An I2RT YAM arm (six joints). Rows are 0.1 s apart.
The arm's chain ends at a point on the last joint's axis. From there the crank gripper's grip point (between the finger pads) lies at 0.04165 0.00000 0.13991 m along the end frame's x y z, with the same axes.
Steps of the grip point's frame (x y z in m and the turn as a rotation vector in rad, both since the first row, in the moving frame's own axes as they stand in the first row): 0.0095, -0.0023, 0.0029, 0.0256, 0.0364, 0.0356; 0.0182, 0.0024, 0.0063, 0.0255, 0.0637, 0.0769; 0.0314, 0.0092, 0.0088, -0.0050, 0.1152, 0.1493; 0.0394, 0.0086, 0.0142, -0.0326, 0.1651, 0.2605; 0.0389, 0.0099, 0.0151, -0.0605, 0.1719, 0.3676
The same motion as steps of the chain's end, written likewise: 0.0044, -0.0003, 0.0045, 0.0256, 0.0364, 0.0356; 0.0094, 0.0024, 0.0092, 0.0255, 0.0637, 0.0769; 0.0162, 0.0011, 0.0145, -0.0050, 0.1152, 0.1493; 0.0192, -0.0094, 0.0231, -0.0326, 0.1651, 0.2605; 0.0204, -0.0174, 0.0248, -0.0605, 0.1719, 0.3676
